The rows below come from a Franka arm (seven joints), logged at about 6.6 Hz.
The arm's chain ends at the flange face. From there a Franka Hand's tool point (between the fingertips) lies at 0.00 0.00 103.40 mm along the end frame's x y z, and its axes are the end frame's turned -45 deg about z.
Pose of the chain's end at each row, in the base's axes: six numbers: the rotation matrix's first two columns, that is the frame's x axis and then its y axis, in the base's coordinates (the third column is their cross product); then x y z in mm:
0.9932 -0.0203 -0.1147 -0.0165 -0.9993 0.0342 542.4 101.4 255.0
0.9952 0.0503 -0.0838 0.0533 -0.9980 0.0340 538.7 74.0 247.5
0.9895 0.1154 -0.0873 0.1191 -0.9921 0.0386 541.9 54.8 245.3
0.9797 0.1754 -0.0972 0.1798 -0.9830 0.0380 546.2 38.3 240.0
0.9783 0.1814 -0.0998 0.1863 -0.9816 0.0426 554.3 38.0 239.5
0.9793 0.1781 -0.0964 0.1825 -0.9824 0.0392 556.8 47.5 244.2
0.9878 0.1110 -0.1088 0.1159 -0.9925 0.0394 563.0 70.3 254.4
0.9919 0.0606 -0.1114 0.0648 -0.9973 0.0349 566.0 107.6 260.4
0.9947 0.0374 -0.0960 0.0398 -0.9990 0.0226 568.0 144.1 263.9
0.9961 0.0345 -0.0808 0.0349 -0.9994 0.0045 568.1 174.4 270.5
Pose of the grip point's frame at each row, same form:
0.7140 0.6923 -0.1053 0.6906 -0.7210 -0.0569 530.5 98.1 152.3
0.6660 0.7413 -0.0833 0.7414 -0.6701 -0.0352 530.2 70.0 144.5
0.6155 0.7831 -0.0890 0.7839 -0.6199 -0.0344 533.4 49.8 142.4
0.5656 0.8191 -0.0956 0.8199 -0.5711 -0.0419 537.0 32.6 137.2
0.5600 0.8224 -0.1007 0.8235 -0.5658 -0.0404 545.0 31.8 136.7
0.5634 0.8206 -0.0959 0.8215 -0.5687 -0.0404 547.7 41.7 141.4
0.6165 0.7803 -0.1048 0.7804 -0.6233 -0.0491 552.3 65.0 151.7
0.6556 0.7480 -0.1034 0.7472 -0.6623 -0.0541 554.7 103.3 157.7
0.6752 0.7328 -0.0839 0.7315 -0.6800 -0.0519 558.2 141.4 161.0
0.6797 0.7311 -0.0603 0.7290 -0.6823 -0.0540 559.8 173.6 167.4

